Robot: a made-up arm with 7 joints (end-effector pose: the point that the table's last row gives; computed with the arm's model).
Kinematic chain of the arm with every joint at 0, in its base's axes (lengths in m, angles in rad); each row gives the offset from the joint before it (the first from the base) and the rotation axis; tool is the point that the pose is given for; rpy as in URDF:
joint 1: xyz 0 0 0.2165 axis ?
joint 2: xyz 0 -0.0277 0.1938 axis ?
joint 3: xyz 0 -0.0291 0.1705 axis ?
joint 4: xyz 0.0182 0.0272 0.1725 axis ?
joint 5: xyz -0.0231 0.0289 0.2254 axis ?
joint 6: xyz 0 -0.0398 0.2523 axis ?
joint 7: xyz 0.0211 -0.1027 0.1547 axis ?
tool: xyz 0 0 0 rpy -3.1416 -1.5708 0
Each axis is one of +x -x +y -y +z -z.
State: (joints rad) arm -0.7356 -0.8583 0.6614 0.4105 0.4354 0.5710 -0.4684
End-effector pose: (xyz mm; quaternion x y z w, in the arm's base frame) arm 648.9 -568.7 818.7 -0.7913 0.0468 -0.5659 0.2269
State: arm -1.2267 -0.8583 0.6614 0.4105 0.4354 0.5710 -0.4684
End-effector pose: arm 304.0 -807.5 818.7 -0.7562 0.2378 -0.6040 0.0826
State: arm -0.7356 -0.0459 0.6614 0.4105 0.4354 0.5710 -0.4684
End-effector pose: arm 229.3 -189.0 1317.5 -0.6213 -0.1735 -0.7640 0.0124
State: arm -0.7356 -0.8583 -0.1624 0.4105 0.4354 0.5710 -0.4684
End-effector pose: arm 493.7 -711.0 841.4 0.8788 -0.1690 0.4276 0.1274
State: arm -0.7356 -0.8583 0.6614 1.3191 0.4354 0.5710 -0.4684
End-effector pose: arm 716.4 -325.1 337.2 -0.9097 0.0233 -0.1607 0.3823
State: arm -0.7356 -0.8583 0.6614 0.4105 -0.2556 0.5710 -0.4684
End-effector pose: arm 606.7 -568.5 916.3 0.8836 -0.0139 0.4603 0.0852
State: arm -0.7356 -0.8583 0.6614 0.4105 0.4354 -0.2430 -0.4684
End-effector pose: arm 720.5 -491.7 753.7 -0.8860 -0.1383 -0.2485 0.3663
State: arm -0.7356 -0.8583 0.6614 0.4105 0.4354 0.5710 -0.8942
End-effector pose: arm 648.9 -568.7 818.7 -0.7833 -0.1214 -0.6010 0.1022
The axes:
joint 1: +z
joint 2: -y
joint 3: +z
joint 4: +y
joint 5: +z
joint 6: -y
joint 7: +x

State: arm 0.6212 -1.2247 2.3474 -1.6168 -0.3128 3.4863 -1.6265
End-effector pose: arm 423.0 42.7 248.4 0.4070 -0.5113 -0.0899 0.7516
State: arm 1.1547 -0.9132 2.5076 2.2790 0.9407 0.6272 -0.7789
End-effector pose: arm -366.1 -129.5 601.2 0.3428 -0.6429 0.6192 0.2929
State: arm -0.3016 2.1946 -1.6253 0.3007 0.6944 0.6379 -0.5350
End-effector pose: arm -733.0 -45.3 -222.7 -0.4178 -0.4967 0.7387 0.1815
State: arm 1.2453 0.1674 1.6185 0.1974 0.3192 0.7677 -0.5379
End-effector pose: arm -36.6 -45.5 1362.4 0.1813 -0.4685 -0.2375 0.8315
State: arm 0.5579 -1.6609 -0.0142 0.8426 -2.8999 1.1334 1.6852
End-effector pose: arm 438.7 464.9 -135.3 0.5535 0.6590 0.4615 0.2154
